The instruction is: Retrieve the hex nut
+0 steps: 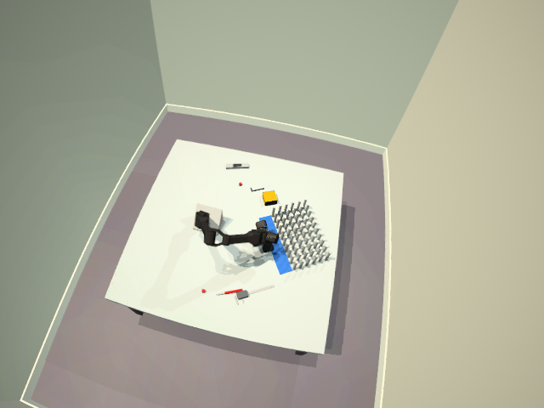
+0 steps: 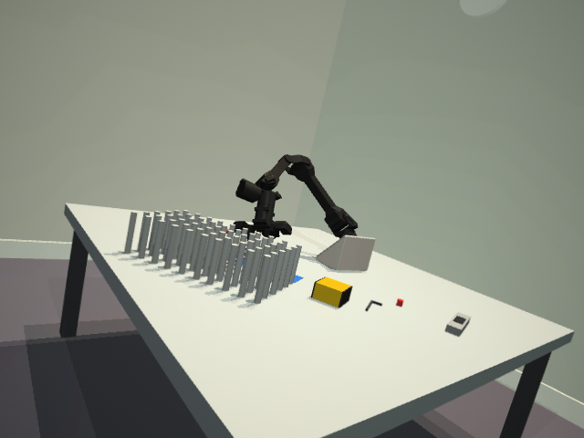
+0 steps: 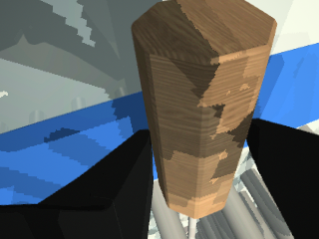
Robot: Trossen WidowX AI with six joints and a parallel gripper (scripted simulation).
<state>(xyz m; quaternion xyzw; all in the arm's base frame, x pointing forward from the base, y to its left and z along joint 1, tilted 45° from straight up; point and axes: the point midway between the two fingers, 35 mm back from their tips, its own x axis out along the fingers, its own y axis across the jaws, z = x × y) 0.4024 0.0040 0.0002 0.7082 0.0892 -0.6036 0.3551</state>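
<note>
The blue taped strip is 5 cm ahead of my gripper tip, 1 cm to the right of it and 3 cm below it. Round my gripper tip: yellow block: 7 cm behind, 29 cm to the left, 1 cm below; wooden-handled pick tool: 9 cm ahead, 6 cm to the left, 1 cm below; hex nut: 17 cm ahead, 12 cm to the left, 2 cm below.
</note>
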